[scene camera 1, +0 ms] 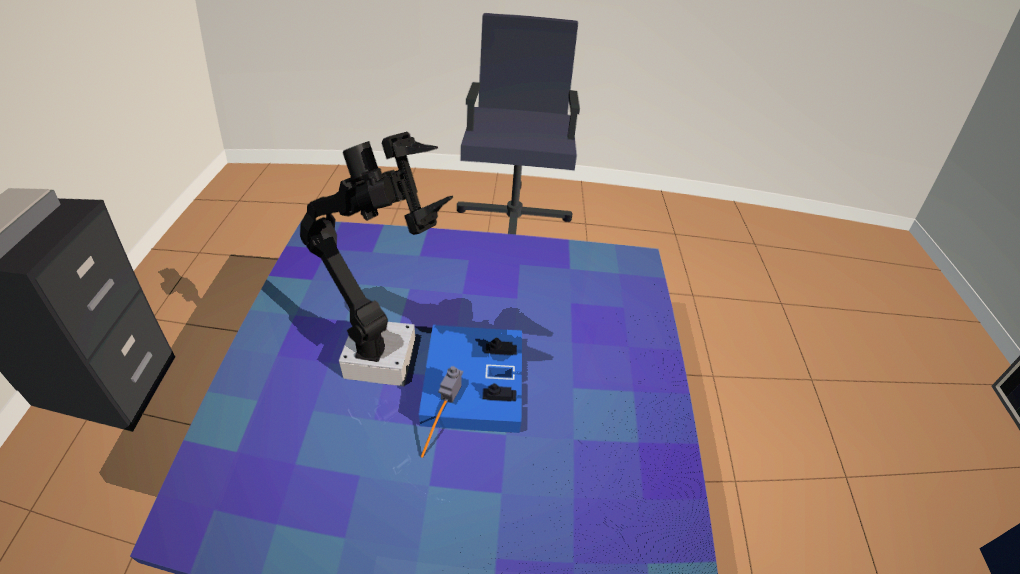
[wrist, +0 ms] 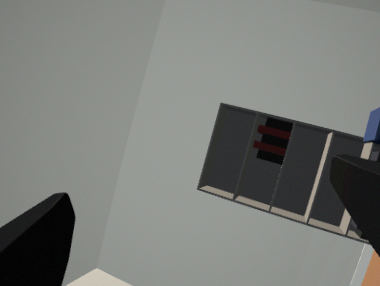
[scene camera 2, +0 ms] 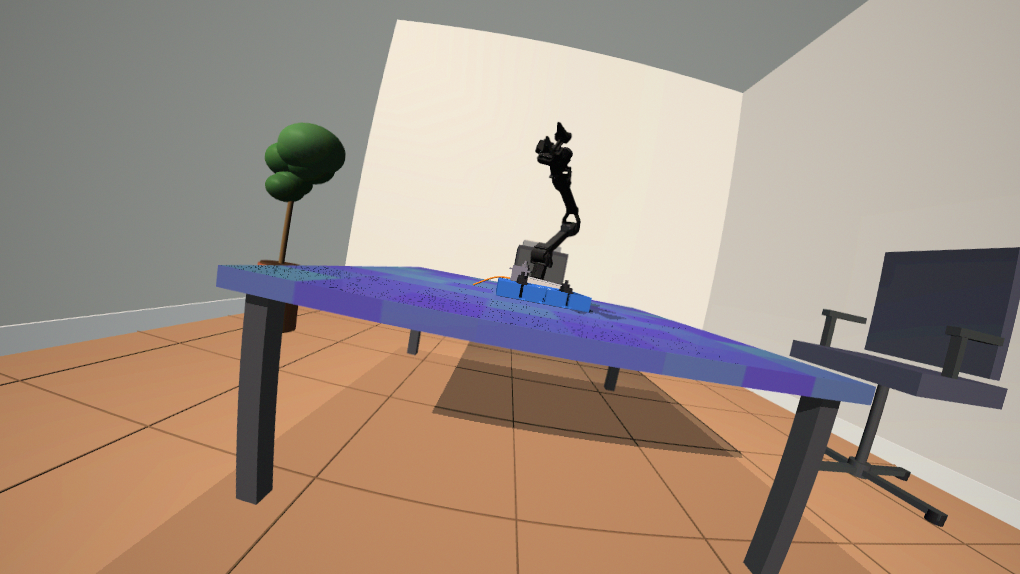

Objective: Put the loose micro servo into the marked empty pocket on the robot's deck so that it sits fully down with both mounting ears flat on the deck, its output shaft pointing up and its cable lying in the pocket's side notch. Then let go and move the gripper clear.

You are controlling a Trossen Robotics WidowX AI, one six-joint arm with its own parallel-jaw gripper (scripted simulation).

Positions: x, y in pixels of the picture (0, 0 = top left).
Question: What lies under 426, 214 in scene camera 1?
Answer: My gripper.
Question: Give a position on a grey micro servo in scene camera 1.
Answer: At 451, 384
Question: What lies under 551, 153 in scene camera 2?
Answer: My gripper.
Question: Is my gripper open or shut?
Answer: Open.
